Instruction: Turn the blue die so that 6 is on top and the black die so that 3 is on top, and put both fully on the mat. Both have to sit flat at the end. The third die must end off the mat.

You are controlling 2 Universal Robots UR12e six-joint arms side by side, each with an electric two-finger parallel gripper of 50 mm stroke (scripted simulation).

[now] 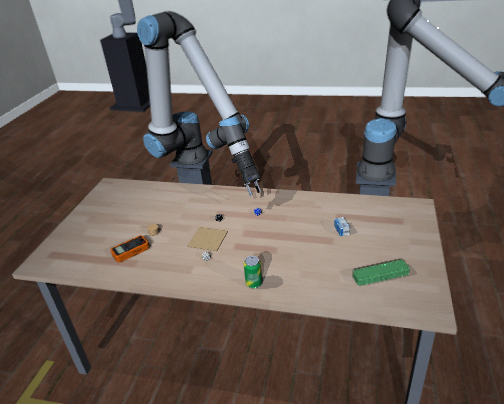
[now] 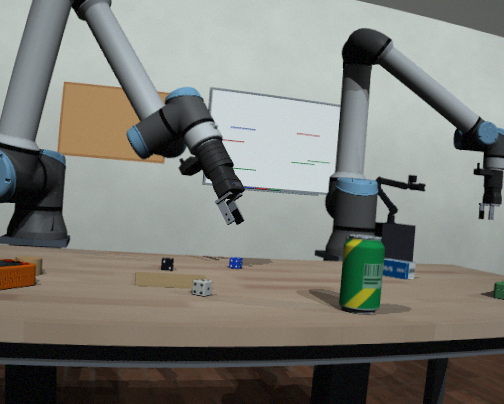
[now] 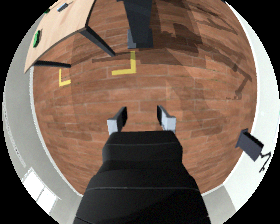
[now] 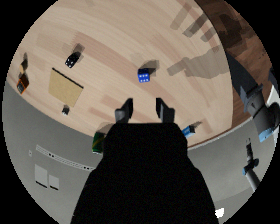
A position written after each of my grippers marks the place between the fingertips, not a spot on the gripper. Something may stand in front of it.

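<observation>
My left gripper [image 3: 142, 112] is visible to me, and so is my right gripper [image 2: 236, 222], [image 4: 144, 104], which I see from more than one view. I also see a tan mat [image 2: 147, 279], [image 4: 61, 87], though in image 3 the mat is out of frame. Then there is a green block [image 1: 372, 274]; image 4 does not show the block, hidden by my right gripper.
</observation>
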